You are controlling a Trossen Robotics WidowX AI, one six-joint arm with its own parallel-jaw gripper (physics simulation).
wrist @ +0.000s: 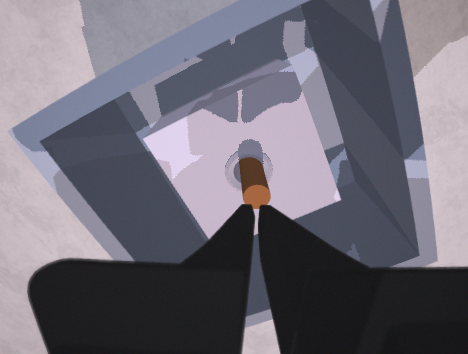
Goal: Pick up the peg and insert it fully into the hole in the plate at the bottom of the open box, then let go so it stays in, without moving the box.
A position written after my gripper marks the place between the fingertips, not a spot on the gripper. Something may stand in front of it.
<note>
In view: my gripper [254, 215], a brown round peg [255, 190] and a blue-grey box [355, 72].
</note>
